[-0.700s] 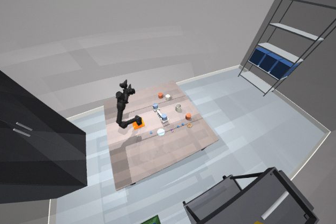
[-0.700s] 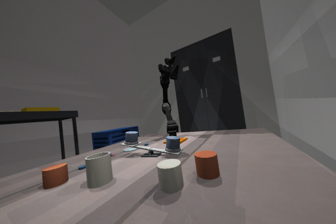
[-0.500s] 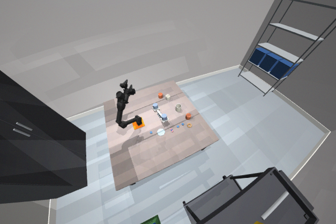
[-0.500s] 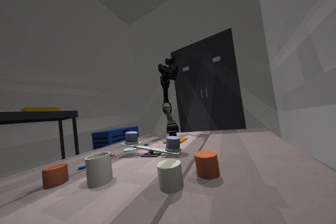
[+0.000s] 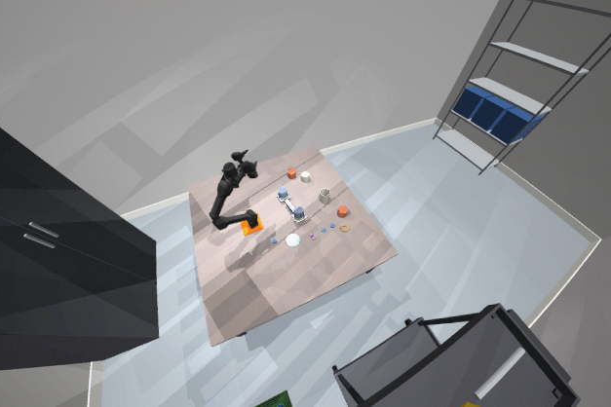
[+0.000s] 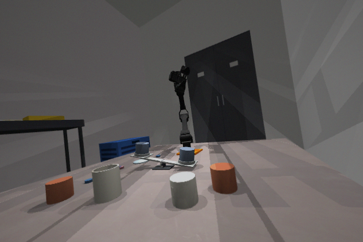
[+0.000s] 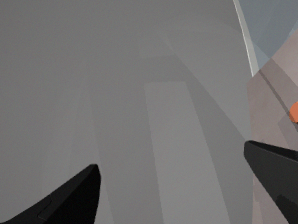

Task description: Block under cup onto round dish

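The grey block is 150 mm ahead of my gripper tip, 20 mm to the right of it and 470 mm below it. Round my gripper tip: blue-grey cup 130 mm ahead, 290 mm to the right, 400 mm below; orange ring 360 mm ahead, 530 mm to the right, 500 mm below; round dish 380 mm to the right, 510 mm below.
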